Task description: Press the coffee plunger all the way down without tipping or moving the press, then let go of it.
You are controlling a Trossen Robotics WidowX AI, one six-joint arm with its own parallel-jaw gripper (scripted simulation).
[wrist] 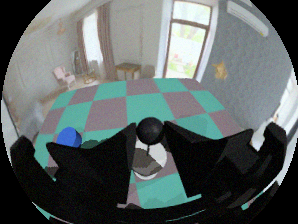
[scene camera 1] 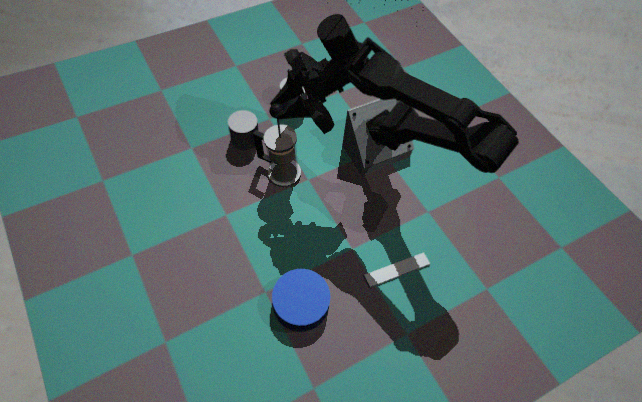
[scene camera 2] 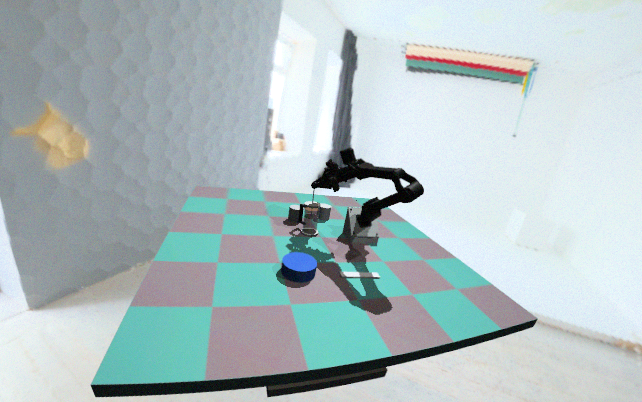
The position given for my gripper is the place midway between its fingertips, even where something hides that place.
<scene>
I see my gripper (scene camera 1: 273, 111), a glass coffee press (scene camera 1: 280, 140), a flat bar (scene camera 1: 402, 267), a blue disc (scene camera 1: 301, 297) and a grey cylinder (scene camera 1: 242, 124).
The glass coffee press shows as well in the wrist view (wrist: 149, 157). My gripper also shows in the wrist view (wrist: 150, 125).
</scene>
